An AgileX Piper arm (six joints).
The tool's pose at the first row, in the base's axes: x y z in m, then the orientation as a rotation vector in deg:
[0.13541 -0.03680 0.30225 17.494 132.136 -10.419]
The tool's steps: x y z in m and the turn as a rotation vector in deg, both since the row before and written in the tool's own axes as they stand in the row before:
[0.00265 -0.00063 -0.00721 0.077 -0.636 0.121]
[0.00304 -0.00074 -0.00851 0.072 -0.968 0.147]
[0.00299 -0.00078 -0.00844 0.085 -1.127 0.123]
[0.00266 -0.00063 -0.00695 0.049 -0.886 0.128]
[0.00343 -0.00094 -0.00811 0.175 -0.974 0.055]
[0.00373 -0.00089 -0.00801 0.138 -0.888 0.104]
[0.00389 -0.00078 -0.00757 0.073 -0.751 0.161]
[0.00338 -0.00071 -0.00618 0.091 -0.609 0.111]
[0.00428 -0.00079 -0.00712 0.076 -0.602 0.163]
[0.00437 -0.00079 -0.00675 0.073 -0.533 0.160]
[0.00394 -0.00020 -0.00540 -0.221 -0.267 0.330]
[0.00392 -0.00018 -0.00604 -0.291 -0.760 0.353]
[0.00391 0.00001 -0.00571 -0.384 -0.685 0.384]
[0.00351 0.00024 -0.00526 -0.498 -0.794 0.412]
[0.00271 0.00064 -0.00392 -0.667 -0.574 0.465]
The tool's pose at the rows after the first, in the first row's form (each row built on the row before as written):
[0.12845 -0.03535 0.30524 17.573 131.482 -10.520]
[0.12026 -0.03363 0.30874 17.626 130.495 -10.639]
[0.11209 -0.03194 0.31209 17.632 129.355 -10.801]
[0.10519 -0.03048 0.31456 17.661 128.453 -10.891]
[0.09685 -0.02890 0.31707 17.662 127.474 -11.170]
[0.08838 -0.02722 0.31914 17.709 126.572 -11.369]
[0.08015 -0.02549 0.32067 17.804 125.796 -11.448]
[0.07328 -0.02410 0.32167 17.877 125.169 -11.557]
[0.06515 -0.02239 0.32242 17.998 124.540 -11.619]
[0.05725 -0.02074 0.32280 18.125 123.979 -11.671]
[0.05081 -0.01893 0.32266 18.310 123.658 -11.276]
[0.04389 -0.01694 0.32287 18.399 122.848 -10.853]
[0.03729 -0.01486 0.32281 18.478 122.108 -10.305]
[0.03133 -0.01275 0.32275 18.502 121.256 -9.635]
[0.02697 -0.01073 0.32257 18.513 120.612 -8.730]

